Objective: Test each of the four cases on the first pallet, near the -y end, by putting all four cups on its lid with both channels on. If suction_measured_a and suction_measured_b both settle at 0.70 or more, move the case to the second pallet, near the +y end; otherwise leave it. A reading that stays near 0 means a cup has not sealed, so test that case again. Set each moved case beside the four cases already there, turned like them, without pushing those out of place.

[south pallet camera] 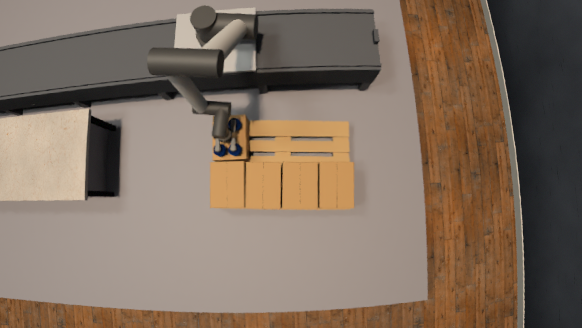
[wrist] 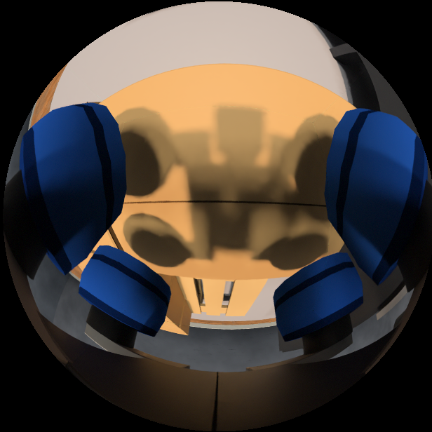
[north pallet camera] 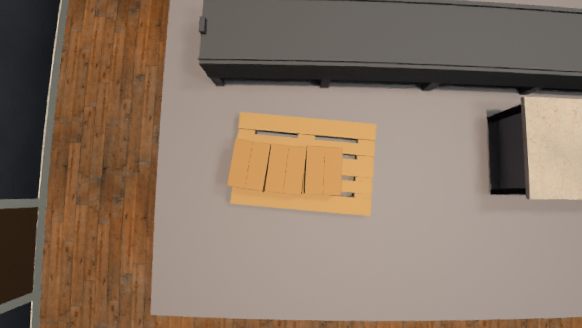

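In the north pallet camera, three closed cardboard cases (north pallet camera: 248, 162) (north pallet camera: 285, 169) (north pallet camera: 324, 170) stand side by side on the first pallet (north pallet camera: 310, 125); the leftmost is slightly turned and overhangs the pallet's left edge. In the south pallet camera, four cases (south pallet camera: 227, 185) (south pallet camera: 263, 185) (south pallet camera: 300, 185) (south pallet camera: 336, 185) form a row on the second pallet (south pallet camera: 310, 128). A fifth case (south pallet camera: 243, 135) (wrist: 225, 85) stands beside the left end of that row, turned like them. My gripper (south pallet camera: 227, 139) (wrist: 216, 215) is open, its blue cups hovering over this fifth case's lid; their separate shadows fall on it.
The dark floor rail (north pallet camera: 375, 35) (south pallet camera: 315, 40) runs behind both pallets, with the arm's pale carriage (south pallet camera: 185, 32) behind the second pallet. A pale-topped table (north pallet camera: 555, 150) (south pallet camera: 40, 155) stands between the pallets. Bare pallet slats lie right of the fifth case.
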